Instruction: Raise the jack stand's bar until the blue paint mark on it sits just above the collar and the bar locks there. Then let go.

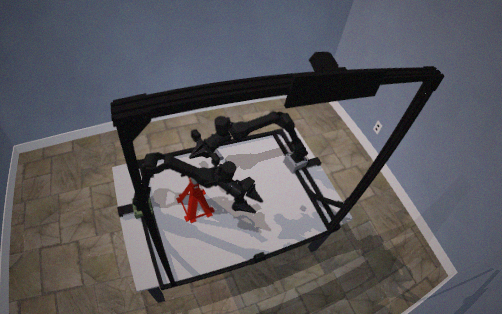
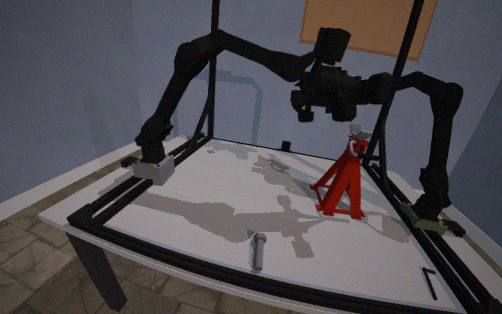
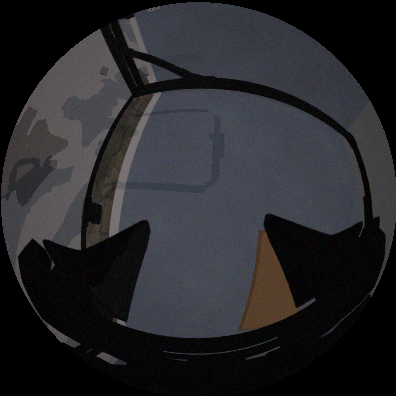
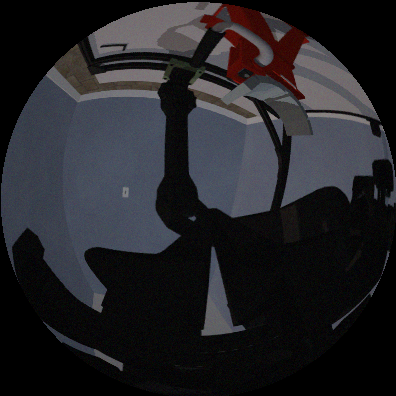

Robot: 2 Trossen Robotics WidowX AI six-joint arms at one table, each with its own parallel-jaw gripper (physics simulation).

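Frame: origin at the left arm's base, x ahead, y left, z up, level; millimetres.
Where they show: left gripper, between the fingertips: (image 1: 259, 207) (image 3: 208, 223); right gripper, between the fingertips: (image 1: 189, 157) (image 4: 209, 213); left arm's base, origin of its link: (image 2: 424, 213) (image 4: 181, 74); right arm's base, origin of its link: (image 1: 297, 157) (image 2: 153, 159).
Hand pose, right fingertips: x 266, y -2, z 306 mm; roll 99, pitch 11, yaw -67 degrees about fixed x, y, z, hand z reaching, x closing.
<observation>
Things, the pixels of their top centre, and the offset from my right fingertips. Level surfaces: height alone.
- white table, height of its surface: 349 mm down
- grey bolt, centre of its top: (image 2: 260, 246) 258 mm left, 227 mm ahead, 321 mm down
- black hex key, centre of its top: (image 2: 435, 283) 231 mm left, 183 mm back, 343 mm down
- small grey piece, centre of its top: (image 1: 303, 208) 212 mm right, 568 mm ahead, 346 mm down
The red jack stand (image 1: 194, 202) (image 2: 343, 184) (image 4: 271, 58) stands on the white table (image 2: 203, 182) near the left arm's green base. Its grey saddle (image 2: 358, 130) (image 4: 284, 107) sits low, just over the red collar; I see no blue mark. My right gripper (image 1: 197, 153) (image 2: 342, 116) (image 4: 209, 213) is shut and empty, hovering a little above the saddle without touching it. My left gripper (image 1: 253, 201) (image 2: 305, 114) (image 3: 208, 223) is open and empty, in the air beside the stand, facing the wall.
A grey bolt (image 2: 258, 252) lies near the front edge and a black hex key (image 2: 430, 282) at the front right corner. A small grey piece (image 1: 303, 208) lies on the table. The black frame (image 1: 244, 91) surrounds the table.
</observation>
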